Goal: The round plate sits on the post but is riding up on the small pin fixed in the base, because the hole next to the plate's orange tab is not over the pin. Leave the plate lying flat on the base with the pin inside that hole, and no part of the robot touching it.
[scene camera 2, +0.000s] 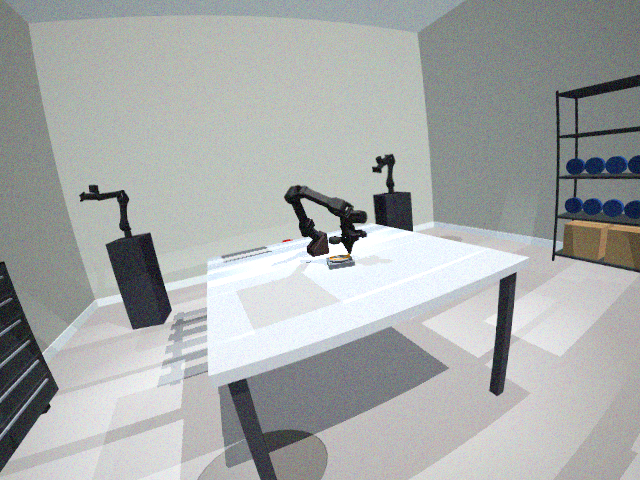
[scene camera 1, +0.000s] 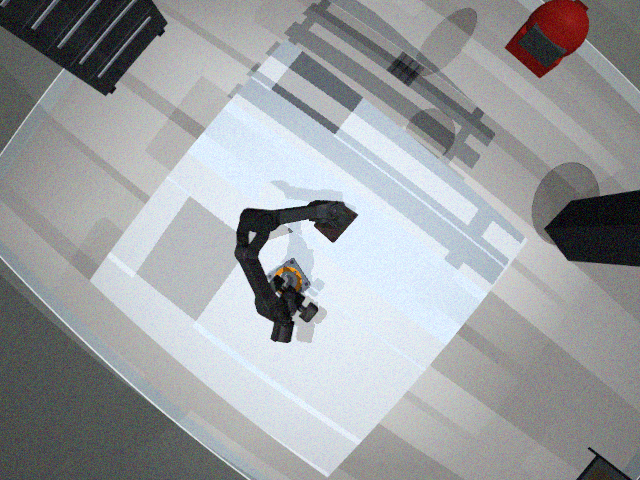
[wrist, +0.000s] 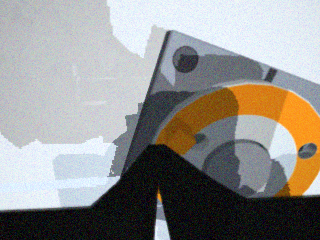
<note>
The pictures show: my gripper and a base.
</note>
